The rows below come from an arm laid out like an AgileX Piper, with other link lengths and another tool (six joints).
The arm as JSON. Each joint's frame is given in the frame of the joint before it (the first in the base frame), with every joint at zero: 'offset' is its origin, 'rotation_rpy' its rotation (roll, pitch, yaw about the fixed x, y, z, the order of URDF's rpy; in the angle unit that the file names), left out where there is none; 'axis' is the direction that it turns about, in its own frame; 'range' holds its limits. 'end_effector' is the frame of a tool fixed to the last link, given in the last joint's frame.
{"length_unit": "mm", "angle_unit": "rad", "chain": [
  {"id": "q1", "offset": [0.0, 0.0, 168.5], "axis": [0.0, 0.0, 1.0], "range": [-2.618, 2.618]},
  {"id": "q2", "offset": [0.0, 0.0, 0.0], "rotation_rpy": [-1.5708, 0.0, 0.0], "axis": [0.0, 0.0, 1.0], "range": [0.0, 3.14]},
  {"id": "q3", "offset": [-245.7, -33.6, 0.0], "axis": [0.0, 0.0, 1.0], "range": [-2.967, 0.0]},
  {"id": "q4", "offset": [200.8, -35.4, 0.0], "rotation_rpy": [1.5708, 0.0, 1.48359], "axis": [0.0, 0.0, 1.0], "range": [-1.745, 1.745]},
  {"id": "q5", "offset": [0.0, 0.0, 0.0], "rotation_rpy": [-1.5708, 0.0, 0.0], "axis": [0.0, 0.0, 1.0], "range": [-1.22, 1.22]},
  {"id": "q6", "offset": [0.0, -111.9, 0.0], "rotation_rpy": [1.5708, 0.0, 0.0], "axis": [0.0, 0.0, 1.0], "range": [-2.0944, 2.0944]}
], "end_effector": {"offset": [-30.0, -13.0, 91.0], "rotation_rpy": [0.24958, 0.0, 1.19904]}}
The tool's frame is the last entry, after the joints.
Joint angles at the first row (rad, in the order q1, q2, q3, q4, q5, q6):
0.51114, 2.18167, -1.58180, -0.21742, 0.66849, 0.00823
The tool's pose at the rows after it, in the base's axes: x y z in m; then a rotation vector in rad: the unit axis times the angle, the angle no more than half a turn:
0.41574 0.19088 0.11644 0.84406 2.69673 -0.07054
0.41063 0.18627 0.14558 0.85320 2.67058 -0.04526
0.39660 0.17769 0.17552 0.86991 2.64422 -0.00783
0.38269 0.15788 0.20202 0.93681 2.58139 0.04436
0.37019 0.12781 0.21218 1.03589 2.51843 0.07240
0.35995 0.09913 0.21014 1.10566 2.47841 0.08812
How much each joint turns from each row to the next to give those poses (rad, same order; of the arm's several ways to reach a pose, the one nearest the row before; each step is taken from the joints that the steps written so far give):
0.00000, -0.05940, -0.00004, 0.00218, 0.05277, 0.00394
0.00000, -0.08121, 0.01067, 0.00000, 0.04197, -0.00001
0.00001, -0.11704, 0.06125, 0.00333, 0.02237, 0.00715
-0.01693, -0.13505, 0.10665, -0.02364, -0.02391, 0.05427
-0.04630, -0.11420, 0.12943, -0.02580, -0.04807, 0.05900
-0.06698, -0.08120, 0.12416, 0.00397, -0.06677, 0.00229

